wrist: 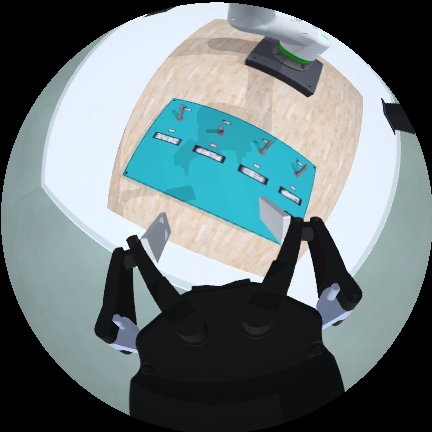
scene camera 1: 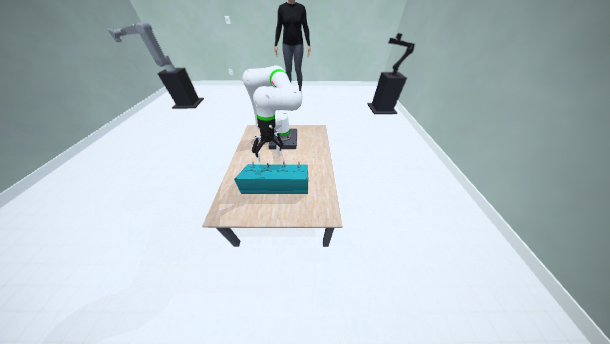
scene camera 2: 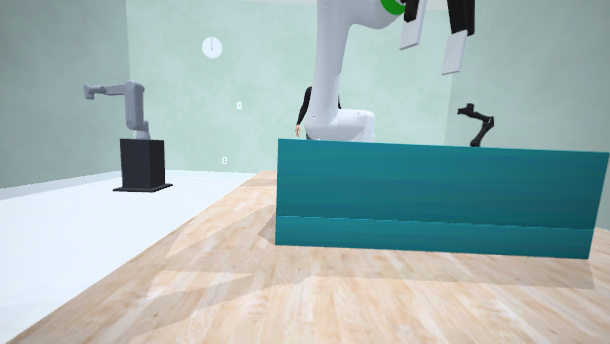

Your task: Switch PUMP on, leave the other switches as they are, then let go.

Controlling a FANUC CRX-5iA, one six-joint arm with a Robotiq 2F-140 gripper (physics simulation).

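Frame: origin at the arm's base, x ahead, y left, z up, level; centimetres.
Where they show: gripper, between the fingertips: (wrist: 213, 214) (scene camera 1: 268, 158) (scene camera 2: 431, 61); arm's base, origin of its link: (wrist: 290, 58) (scene camera 1: 283, 136).
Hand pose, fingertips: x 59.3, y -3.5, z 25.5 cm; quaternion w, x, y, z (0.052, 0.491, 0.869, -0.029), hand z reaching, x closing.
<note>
Things, the pixels of their top centre, and the offset from my fingertips. Level surfaces: height alone.
- PUMP lever, centre of its top: (wrist: 220, 127) (scene camera 1: 267, 162) dz -17.2, dx -13.5, dy -5.4 cm
- far-left lever, centre of its top: (wrist: 178, 109) dz -18.3, dx -15.2, dy -17.4 cm
- FEED lever, centre of its top: (wrist: 268, 145) dz -18.3, dx -14.5, dy +6.6 cm
- LAMP lever, centre of its top: (wrist: 305, 170) dz -18.3, dx -14.1, dy +18.6 cm
- wooden table, height of its surface: dz -31.2 cm
A teal switch box (scene camera 1: 275, 187) (scene camera 2: 425, 190) (wrist: 227, 195) stands on the table. The PUMP lever (scene camera 1: 268, 165) (wrist: 220, 130) is second from the left in the wrist view, above its blurred label (wrist: 209, 154). It looks short and nearly end-on, unlike the others, which lean up towards the robot base. They are the far-left lever (wrist: 180, 112), the FEED lever (wrist: 265, 147) and the LAMP lever (wrist: 301, 170). My gripper (scene camera 1: 268, 155) (scene camera 2: 431, 60) (wrist: 213, 214) is open and empty, above the box and apart from the levers. The lever tops do not show in scene camera 2.
The wooden table (scene camera 1: 272, 215) (scene camera 2: 350, 310) (wrist: 200, 75) bears the box and my arm's black base plate (scene camera 1: 290, 145) (wrist: 285, 75). A person (scene camera 1: 292, 30) stands behind the table. A grey arm (scene camera 1: 152, 45) and a black arm (scene camera 1: 403, 52) stand on pedestals farther back.
</note>
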